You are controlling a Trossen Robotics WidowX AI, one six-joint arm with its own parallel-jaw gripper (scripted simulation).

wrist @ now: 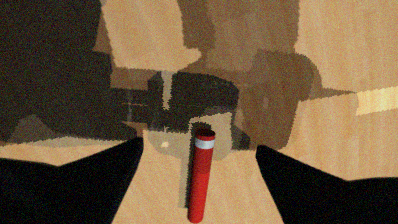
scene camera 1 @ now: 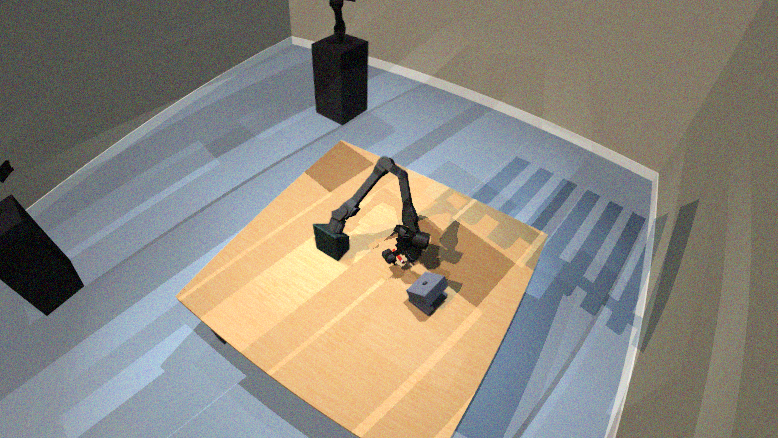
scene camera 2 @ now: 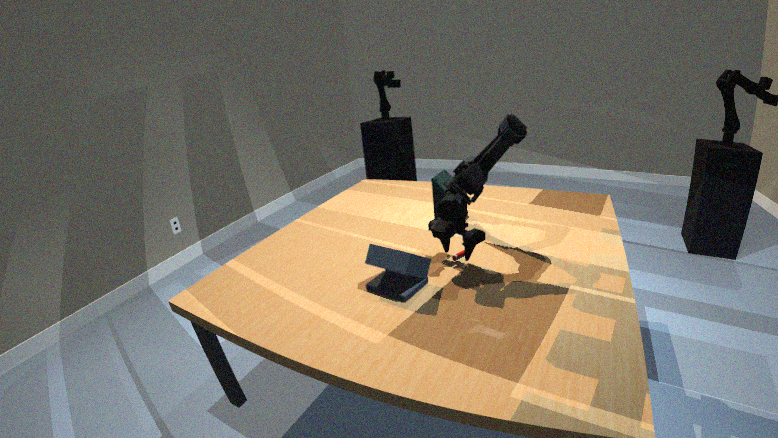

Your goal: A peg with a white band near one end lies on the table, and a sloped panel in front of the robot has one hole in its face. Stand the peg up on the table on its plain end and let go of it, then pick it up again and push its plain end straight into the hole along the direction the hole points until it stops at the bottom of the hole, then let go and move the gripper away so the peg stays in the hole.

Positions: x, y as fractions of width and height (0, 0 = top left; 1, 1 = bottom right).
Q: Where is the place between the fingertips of my gripper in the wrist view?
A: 0.51, 0.66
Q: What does my gripper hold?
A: Nothing.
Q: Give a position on a dark panel base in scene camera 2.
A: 0.52, 0.66
